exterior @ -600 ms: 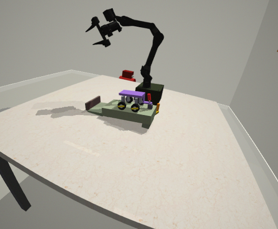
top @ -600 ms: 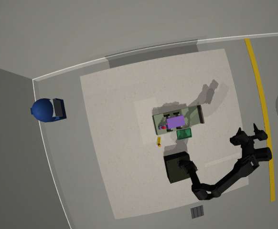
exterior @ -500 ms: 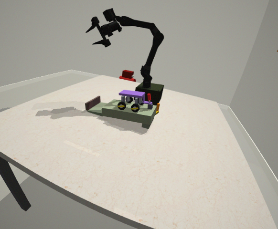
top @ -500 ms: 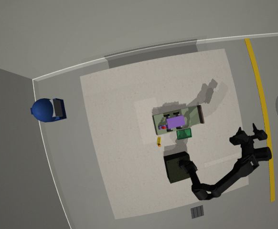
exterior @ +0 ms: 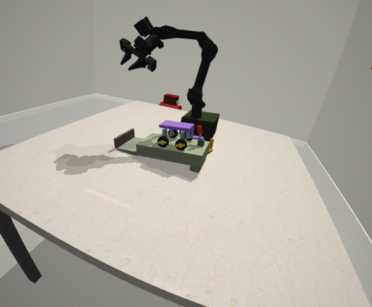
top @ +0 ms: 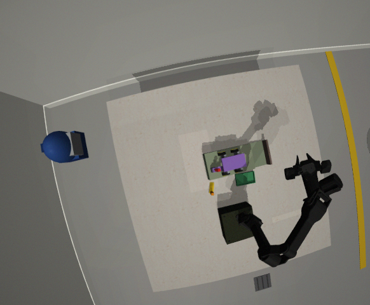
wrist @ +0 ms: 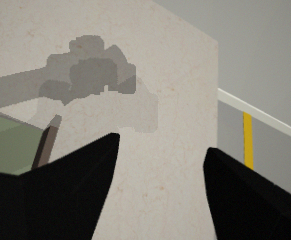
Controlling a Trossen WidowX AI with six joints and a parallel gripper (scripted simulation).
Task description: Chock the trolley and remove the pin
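Now: the chock 41 cm to the left of my gripper tip, 32 cm below it and 5 cm behind it. From my gripper tip the other things lie so: ramp 30 cm below, 26 cm to the left, 7 cm ahead; trolley 26 cm to the left, 23 cm below, 7 cm ahead; dark end wall 31 cm below, 2 cm to the left, 2 cm ahead.
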